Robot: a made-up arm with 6 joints.
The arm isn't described. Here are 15 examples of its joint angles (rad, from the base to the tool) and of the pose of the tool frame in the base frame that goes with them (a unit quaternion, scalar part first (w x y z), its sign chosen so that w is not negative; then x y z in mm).
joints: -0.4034 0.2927 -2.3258 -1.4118 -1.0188 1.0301
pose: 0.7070 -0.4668 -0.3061 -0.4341 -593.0 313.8 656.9
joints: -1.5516 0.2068 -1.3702 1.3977 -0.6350 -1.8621
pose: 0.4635 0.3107 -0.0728 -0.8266 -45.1 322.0 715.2
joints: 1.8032 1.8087 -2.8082 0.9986 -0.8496 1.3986
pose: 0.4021 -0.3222 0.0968 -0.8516 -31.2 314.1 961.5
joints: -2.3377 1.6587 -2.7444 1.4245 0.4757 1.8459
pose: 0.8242 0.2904 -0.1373 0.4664 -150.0 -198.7 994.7
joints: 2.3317 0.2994 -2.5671 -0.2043 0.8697 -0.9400
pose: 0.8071 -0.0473 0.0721 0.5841 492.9 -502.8 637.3
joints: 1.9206 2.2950 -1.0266 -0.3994 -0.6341 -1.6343
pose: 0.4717 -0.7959 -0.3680 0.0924 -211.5 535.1 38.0
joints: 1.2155 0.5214 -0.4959 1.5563 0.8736 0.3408
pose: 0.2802 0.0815 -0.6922 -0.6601 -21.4 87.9 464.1
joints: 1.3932 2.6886 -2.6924 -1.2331 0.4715 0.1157
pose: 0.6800 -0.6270 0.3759 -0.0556 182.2 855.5 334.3
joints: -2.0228 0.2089 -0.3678 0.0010 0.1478 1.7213
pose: 0.7327 0.6412 -0.1995 -0.1109 -5.9 -12.3 416.3
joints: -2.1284 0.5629 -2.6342 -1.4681 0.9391 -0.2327
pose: 0.1695 -0.3756 0.3004 0.8602 276.3 543.3 761.2
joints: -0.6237 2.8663 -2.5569 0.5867 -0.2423 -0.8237
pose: 0.6129 0.1779 0.6913 -0.3389 726.0 -533.3 137.4
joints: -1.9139 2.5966 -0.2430 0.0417 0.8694 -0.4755
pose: 0.2572 -0.4827 -0.5197 -0.6563 -39.1 -115.6 -14.9
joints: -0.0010 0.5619 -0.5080 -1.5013 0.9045 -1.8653
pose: 0.3717 0.6781 -0.2390 0.5873 86.4 -51.9 463.1
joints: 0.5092 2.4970 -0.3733 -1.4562 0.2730 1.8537
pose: 0.1615 0.0848 -0.9571 0.2250 198.3 90.6 -73.0
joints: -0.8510 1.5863 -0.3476 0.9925 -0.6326 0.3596
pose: 0.4159 0.8221 0.3560 -0.1565 172.8 -247.1 190.4
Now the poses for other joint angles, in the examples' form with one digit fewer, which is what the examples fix.
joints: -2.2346 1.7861 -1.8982 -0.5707 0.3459 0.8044
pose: 0.313 0.718 0.175 -0.596 -377 -463 657
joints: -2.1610 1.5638 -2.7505 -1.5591 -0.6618 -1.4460
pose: 0.768 0.349 0.007 0.537 -52 -151 1010
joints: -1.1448 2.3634 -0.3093 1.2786 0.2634 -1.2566
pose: 0.131 -0.552 -0.791 -0.228 102 -186 -33
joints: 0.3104 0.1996 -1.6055 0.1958 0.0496 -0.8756
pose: 0.981 -0.034 0.053 -0.183 -401 -128 736
